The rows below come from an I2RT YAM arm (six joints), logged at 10 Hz.
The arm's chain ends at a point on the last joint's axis. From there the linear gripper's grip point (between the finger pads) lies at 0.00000 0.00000 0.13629 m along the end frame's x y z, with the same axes.
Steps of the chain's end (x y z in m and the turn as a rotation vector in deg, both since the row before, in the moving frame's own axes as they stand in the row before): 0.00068 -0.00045 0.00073 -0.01 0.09 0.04; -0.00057 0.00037 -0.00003 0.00 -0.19 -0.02; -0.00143 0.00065 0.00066 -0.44 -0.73 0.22; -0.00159 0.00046 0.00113 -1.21 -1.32 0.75; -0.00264 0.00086 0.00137 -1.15 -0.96 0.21
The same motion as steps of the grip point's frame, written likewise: 0.00089 -0.00043 0.00073 -0.01 0.09 0.04; -0.00102 0.00037 -0.00003 0.00 -0.19 -0.02; -0.00317 0.00169 0.00064 -0.44 -0.73 0.22; -0.00475 0.00332 0.00106 -1.21 -1.32 0.75; -0.00493 0.00359 0.00132 -1.15 -0.96 0.21
